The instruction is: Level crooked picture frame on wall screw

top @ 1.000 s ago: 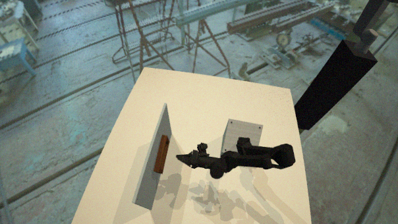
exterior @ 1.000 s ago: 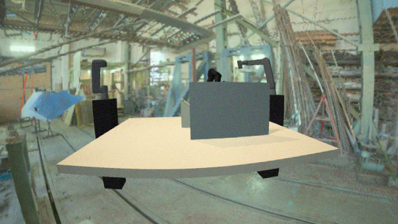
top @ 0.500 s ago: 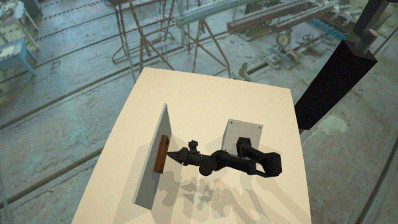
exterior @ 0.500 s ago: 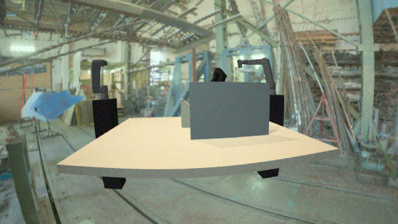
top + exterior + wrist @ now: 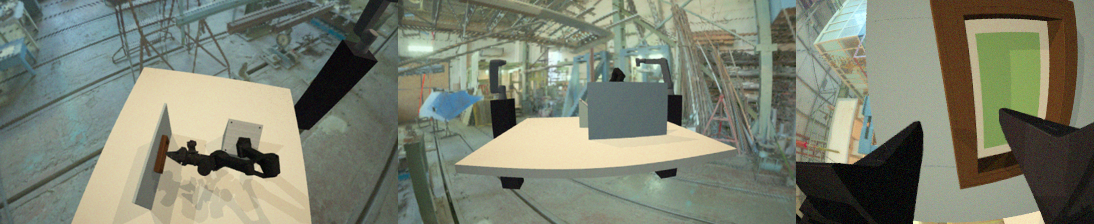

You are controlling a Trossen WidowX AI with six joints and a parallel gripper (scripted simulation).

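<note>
My gripper tip is 50 mm above the brown wooden picture frame, 40 mm short of it and 10 mm to the left of it. Also, from my gripper tip: grey wall panel: 70 mm below, 50 mm ahead, 10 mm to the left.
</note>
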